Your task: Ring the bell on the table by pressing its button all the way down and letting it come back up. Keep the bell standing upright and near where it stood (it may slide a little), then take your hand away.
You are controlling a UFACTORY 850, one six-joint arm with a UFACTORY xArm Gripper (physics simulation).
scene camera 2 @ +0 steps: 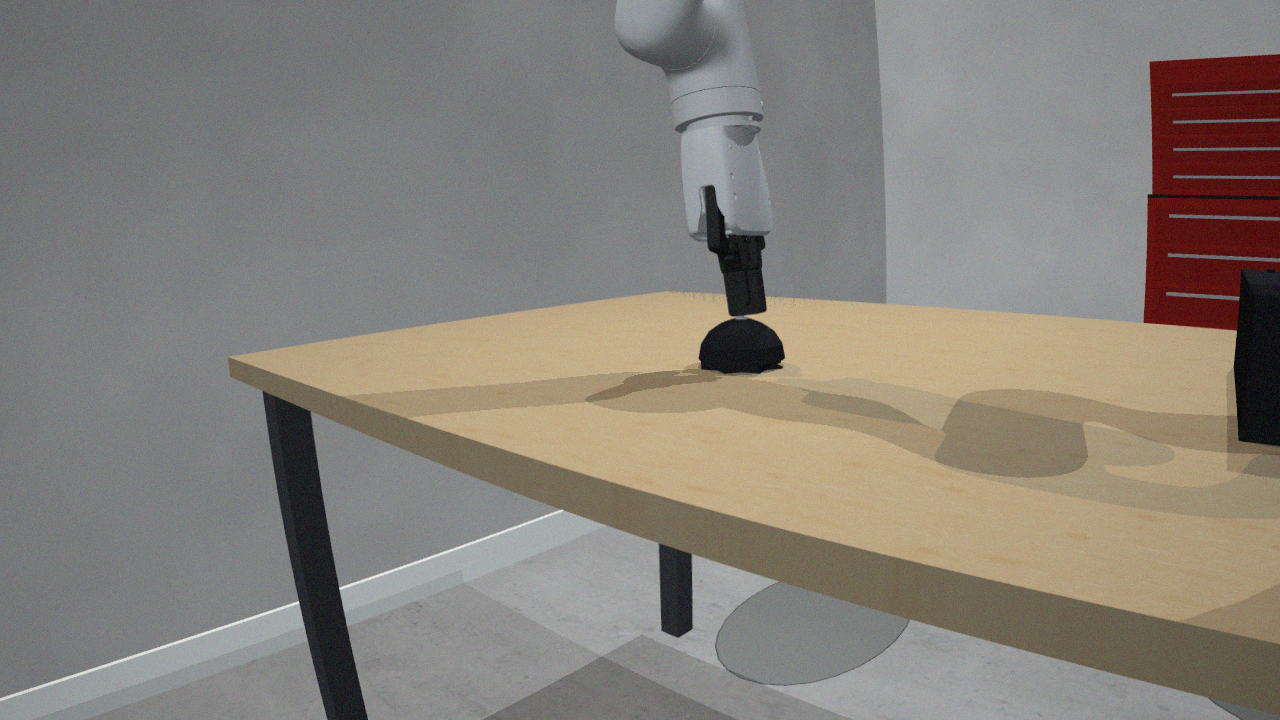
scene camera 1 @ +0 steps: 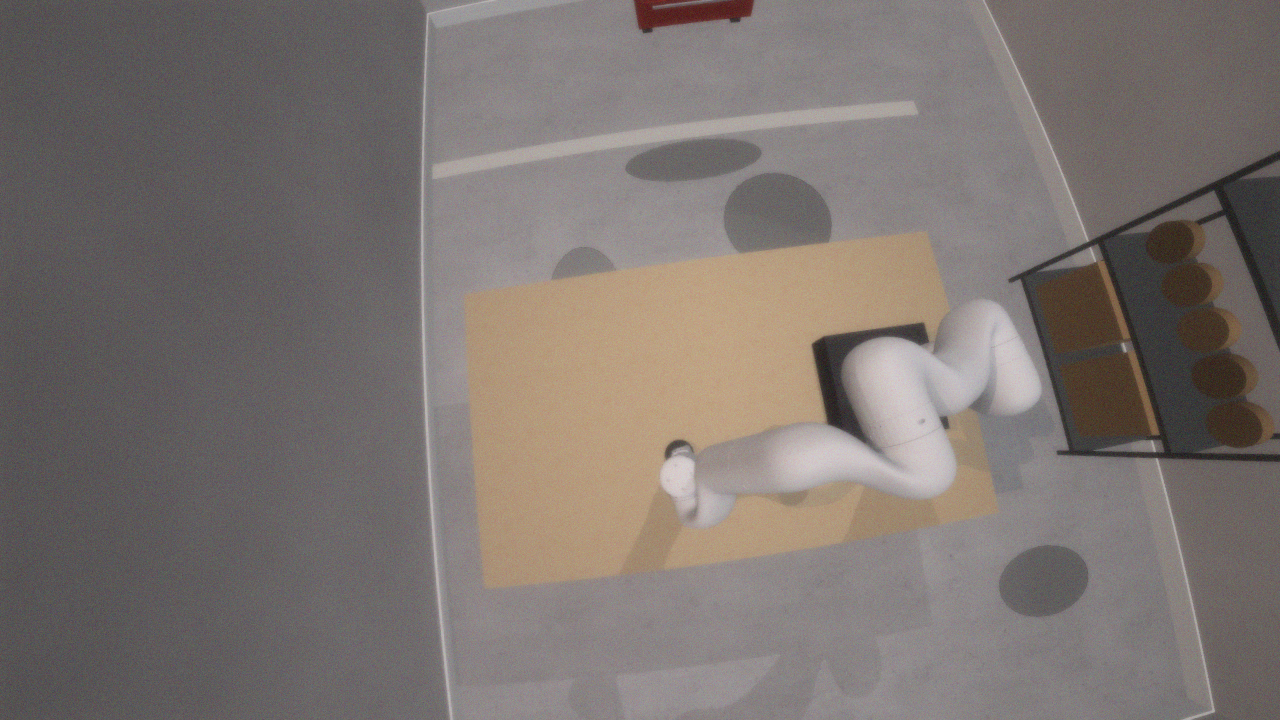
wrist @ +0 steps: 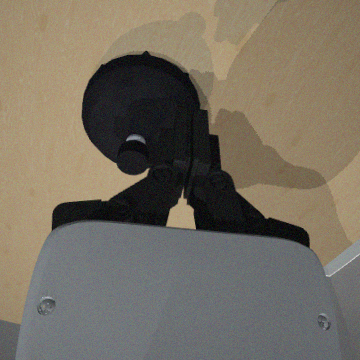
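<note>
The bell (scene camera 1: pixel 678 445) (scene camera 2: pixel 741 349) (wrist: pixel 125 95) is a black dome standing upright on the table. Its small black button (wrist: pixel 133 158) sits on a pale stem (scene camera 2: pixel 740 317) (wrist: pixel 136 138). In scene camera 2 the fingers hide the button and a bit of the stem shows under them. My gripper (scene camera 2: pixel 748 312) (wrist: pixel 187 127) is shut and empty, pointing down with a slight tilt. In the wrist view its fingertips overlap the right part of the dome, and the button shows to their left, apart from them. In scene camera 1 the arm hides the fingers and part of the bell.
The wooden table (scene camera 1: pixel 572 358) (scene camera 2: pixel 501 349) carries a black box (scene camera 1: pixel 827 380) (scene camera 2: pixel 1260 358) near the arm's base side. A red drawer cabinet (scene camera 1: pixel 693 13) (scene camera 2: pixel 1199 232) stands beyond the table. A shelf rack (scene camera 1: pixel 1132 335) with wooden bins stands past the arm's end of the table.
</note>
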